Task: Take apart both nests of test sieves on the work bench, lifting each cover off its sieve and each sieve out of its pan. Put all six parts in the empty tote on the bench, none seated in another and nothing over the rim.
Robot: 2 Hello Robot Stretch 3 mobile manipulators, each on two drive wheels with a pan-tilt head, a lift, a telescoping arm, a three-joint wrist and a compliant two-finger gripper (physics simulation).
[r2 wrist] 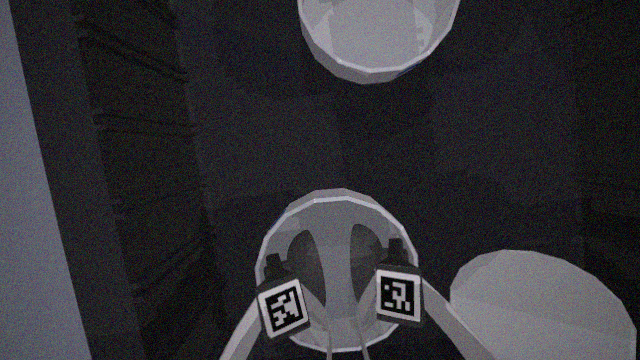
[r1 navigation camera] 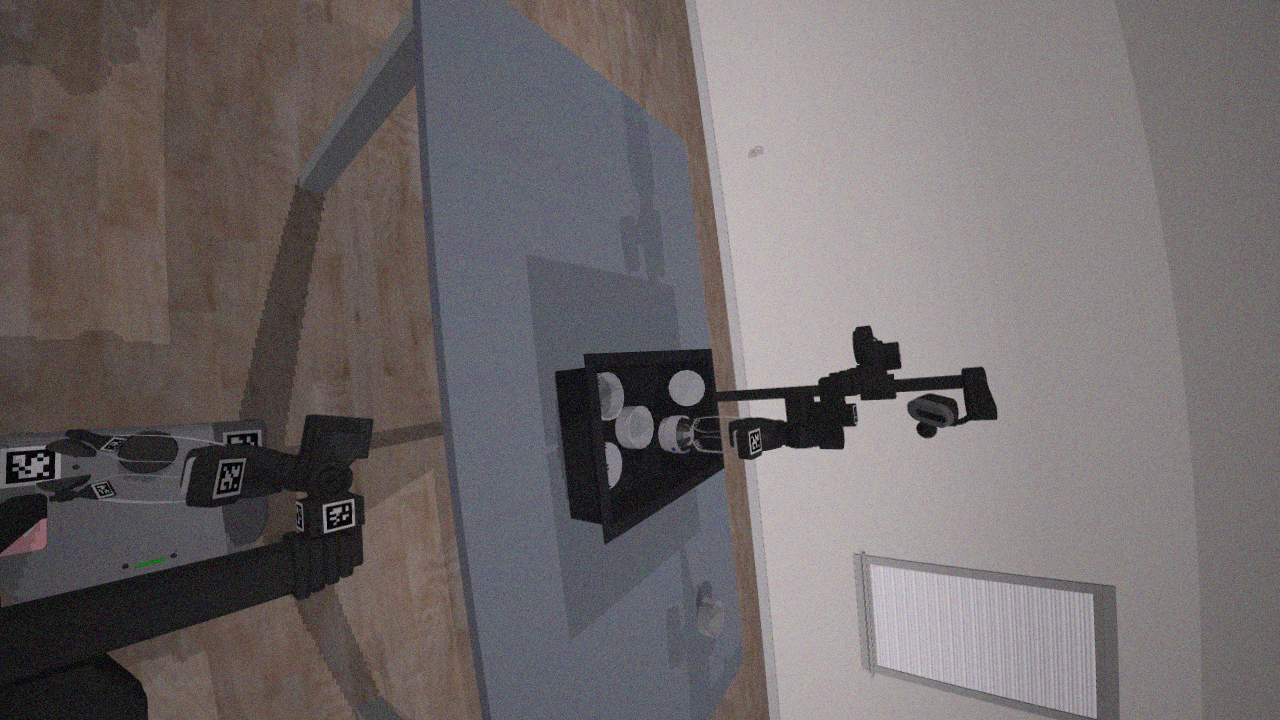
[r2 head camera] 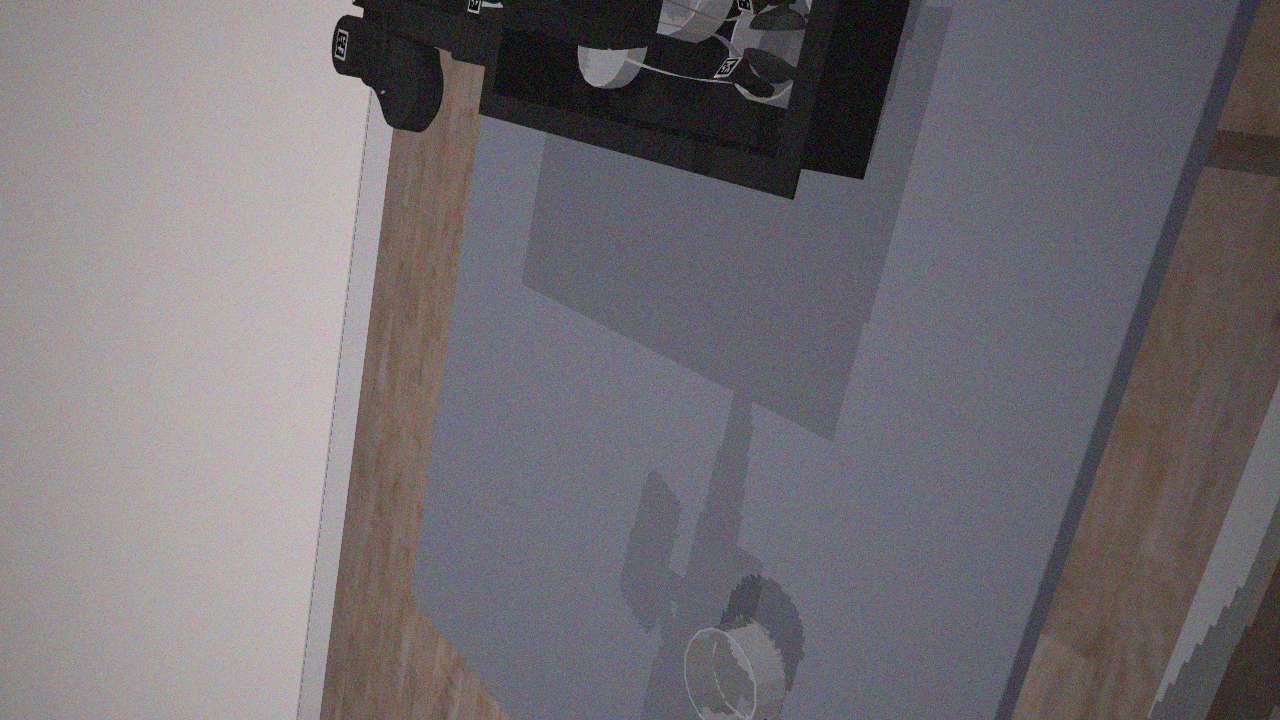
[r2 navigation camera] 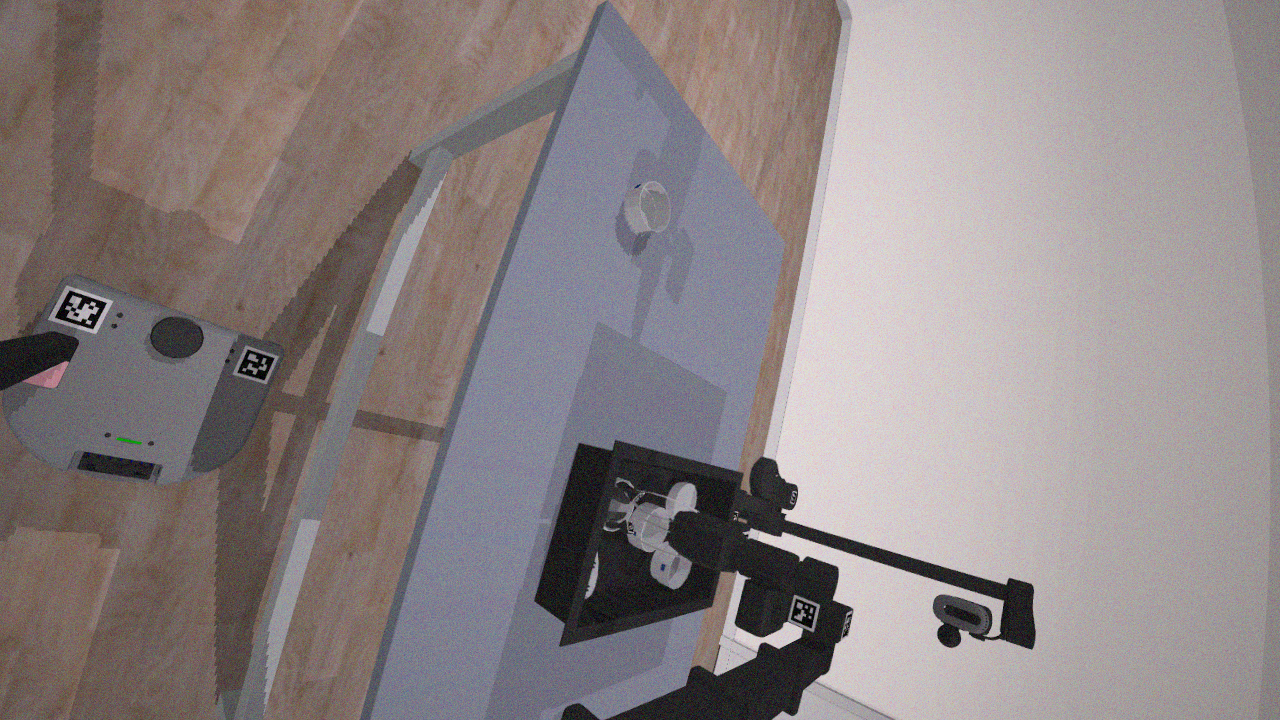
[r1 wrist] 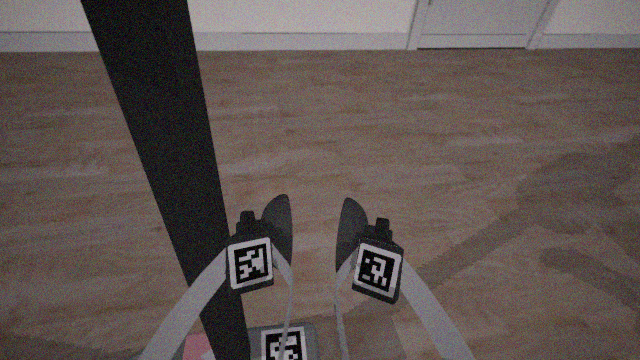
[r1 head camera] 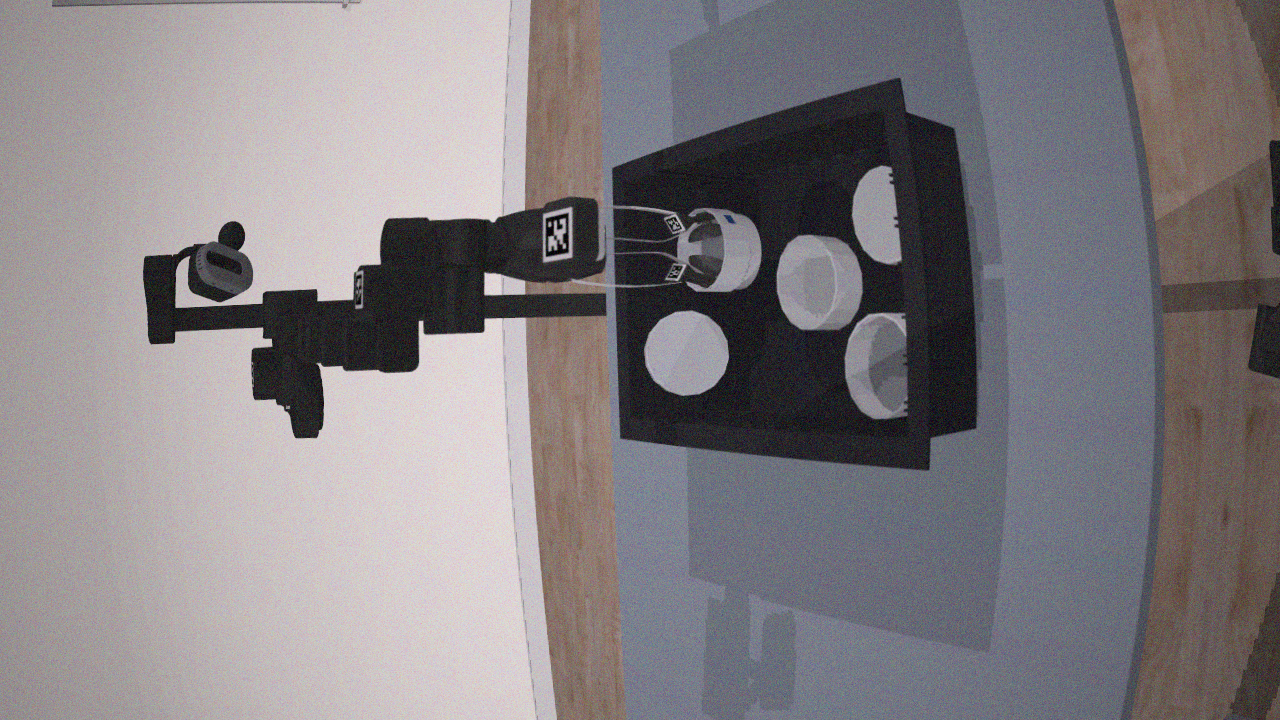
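Note:
The r1 gripper (r1 navigation camera: 73, 467) (r1 wrist: 314, 230) is open and empty, above its own base. The r2 gripper (r1 head camera: 702, 250) (r2 wrist: 337, 265) is down in the black tote (r1 head camera: 914, 268) (r2 navigation camera: 568, 537), its fingertips inside an upright, blue-marked sieve (r1 head camera: 741, 250) (r2 wrist: 340, 207), spread against its wall. Also in the tote, apart from each other, are two flat pale covers (r1 head camera: 686, 353) (r1 head camera: 877, 214) and two open round parts (r1 head camera: 819, 282) (r1 head camera: 877, 367); sieve or pan is unclear. A translucent cup-like part (r1 navigation camera: 709, 617) (r2 head camera: 765, 658) (r2 navigation camera: 648, 207), probably a pan, stands on the bench.
The blue-grey bench (r1 navigation camera: 537, 179) (r2 head camera: 966, 358) carries the tote, whose raised walls surround the parts. The r2 arm and wrist (r1 head camera: 447, 259) reach over the tote's far wall, with its camera head (r1 head camera: 219, 268) behind. The r1 base (r1 navigation camera: 179, 573) stands on the floor beside the bench.

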